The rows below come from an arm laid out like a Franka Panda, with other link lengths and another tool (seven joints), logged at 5 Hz.
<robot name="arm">
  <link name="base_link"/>
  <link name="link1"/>
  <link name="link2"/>
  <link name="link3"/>
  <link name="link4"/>
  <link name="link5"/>
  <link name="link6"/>
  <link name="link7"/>
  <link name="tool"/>
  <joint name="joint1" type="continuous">
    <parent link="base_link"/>
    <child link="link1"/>
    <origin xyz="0 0 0.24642" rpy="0 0 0"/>
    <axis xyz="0 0 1"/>
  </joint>
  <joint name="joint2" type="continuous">
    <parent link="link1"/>
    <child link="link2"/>
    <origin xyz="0 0 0" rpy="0 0 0"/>
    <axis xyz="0 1 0"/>
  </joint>
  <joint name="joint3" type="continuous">
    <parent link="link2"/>
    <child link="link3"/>
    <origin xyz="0 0 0.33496" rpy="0 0 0"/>
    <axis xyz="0 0 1"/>
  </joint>
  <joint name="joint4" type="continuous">
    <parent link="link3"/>
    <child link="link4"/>
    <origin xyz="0.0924 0 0" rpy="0 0 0"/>
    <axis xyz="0 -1 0"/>
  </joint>
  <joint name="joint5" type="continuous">
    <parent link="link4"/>
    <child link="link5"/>
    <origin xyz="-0.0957 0 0.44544" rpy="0 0 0"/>
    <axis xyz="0 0 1"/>
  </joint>
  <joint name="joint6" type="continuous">
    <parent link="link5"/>
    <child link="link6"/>
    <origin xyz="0 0 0" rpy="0 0 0"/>
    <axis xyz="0 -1 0"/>
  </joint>
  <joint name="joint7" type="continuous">
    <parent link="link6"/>
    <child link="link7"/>
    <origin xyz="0.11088 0 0" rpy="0 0 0"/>
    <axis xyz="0 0 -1"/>
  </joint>
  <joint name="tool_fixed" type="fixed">
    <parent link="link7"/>
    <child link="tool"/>
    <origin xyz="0.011 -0.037 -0.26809" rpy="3.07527 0 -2.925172"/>
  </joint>
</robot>
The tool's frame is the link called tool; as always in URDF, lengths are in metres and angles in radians. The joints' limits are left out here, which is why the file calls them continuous.
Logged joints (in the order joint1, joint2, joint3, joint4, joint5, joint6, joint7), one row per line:
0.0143, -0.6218, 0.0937, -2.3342, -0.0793, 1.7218, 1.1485
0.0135, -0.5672, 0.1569, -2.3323, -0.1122, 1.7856, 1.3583
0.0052, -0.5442, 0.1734, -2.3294, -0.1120, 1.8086, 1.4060
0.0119, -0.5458, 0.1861, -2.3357, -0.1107, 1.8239, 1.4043
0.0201, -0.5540, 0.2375, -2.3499, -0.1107, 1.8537, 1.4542
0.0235, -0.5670, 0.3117, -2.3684, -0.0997, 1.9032, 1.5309
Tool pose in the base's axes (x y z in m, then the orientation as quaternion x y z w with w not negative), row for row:
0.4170, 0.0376, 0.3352, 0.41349, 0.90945, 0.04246, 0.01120
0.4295, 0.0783, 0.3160, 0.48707, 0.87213, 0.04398, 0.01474
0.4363, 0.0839, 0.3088, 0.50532, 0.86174, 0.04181, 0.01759
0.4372, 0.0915, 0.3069, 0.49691, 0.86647, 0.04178, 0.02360
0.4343, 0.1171, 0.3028, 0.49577, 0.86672, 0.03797, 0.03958
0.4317, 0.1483, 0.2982, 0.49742, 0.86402, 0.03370, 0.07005
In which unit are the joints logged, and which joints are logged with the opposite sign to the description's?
The joints are logged in radians. Opposite sign: joint5.
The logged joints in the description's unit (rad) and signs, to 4 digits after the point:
0.0143, -0.6218, 0.0937, -2.3342, 0.0793, 1.7218, 1.1485
0.0135, -0.5672, 0.1569, -2.3323, 0.1122, 1.7856, 1.3583
0.0052, -0.5442, 0.1734, -2.3294, 0.1120, 1.8086, 1.4060
0.0119, -0.5458, 0.1861, -2.3357, 0.1107, 1.8239, 1.4043
0.0201, -0.5540, 0.2375, -2.3499, 0.1107, 1.8537, 1.4542
0.0235, -0.5670, 0.3117, -2.3684, 0.0997, 1.9032, 1.5309

